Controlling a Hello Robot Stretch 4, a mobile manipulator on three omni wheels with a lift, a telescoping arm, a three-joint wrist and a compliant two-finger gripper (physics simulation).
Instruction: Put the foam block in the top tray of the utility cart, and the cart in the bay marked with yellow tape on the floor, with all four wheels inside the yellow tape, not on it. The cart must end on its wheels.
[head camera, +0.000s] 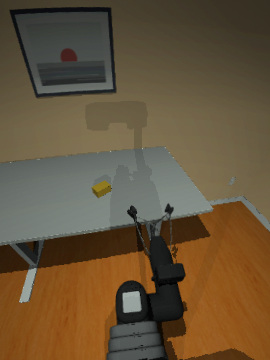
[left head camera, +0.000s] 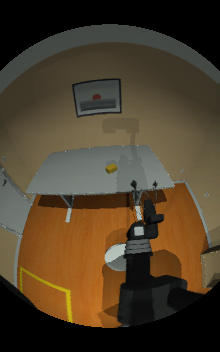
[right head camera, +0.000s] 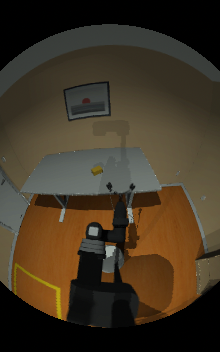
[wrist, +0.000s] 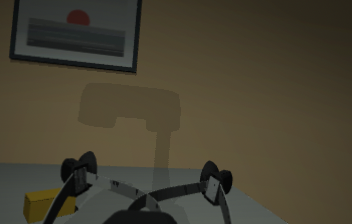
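The yellow foam block (head camera: 101, 189) (left head camera: 111, 168) (right head camera: 97, 170) (wrist: 49, 204) lies on the grey table (head camera: 40, 210) (left head camera: 60, 175) (right head camera: 50, 175). My gripper (head camera: 150, 209) (left head camera: 144, 184) (right head camera: 121, 187) (wrist: 150, 170) is open, with its fingertips wide apart and nothing between them. It is at the table's front edge, to the right of the block and nearer to the robot. In the wrist view the block is at the lower left, partly behind the left finger. The yellow tape (left head camera: 46, 280) (right head camera: 38, 279) shows on the floor at the lower left. The utility cart does not show in these views.
A framed picture (head camera: 75, 50) (left head camera: 97, 97) (right head camera: 87, 101) (wrist: 75, 37) hangs on the wall behind the table. Table legs (head camera: 29, 285) (left head camera: 68, 214) stand under the table. A cabinet (left head camera: 212, 270) (right head camera: 205, 275) stands at the right edge. A door (left head camera: 10, 200) (right head camera: 7, 205) is at the left.
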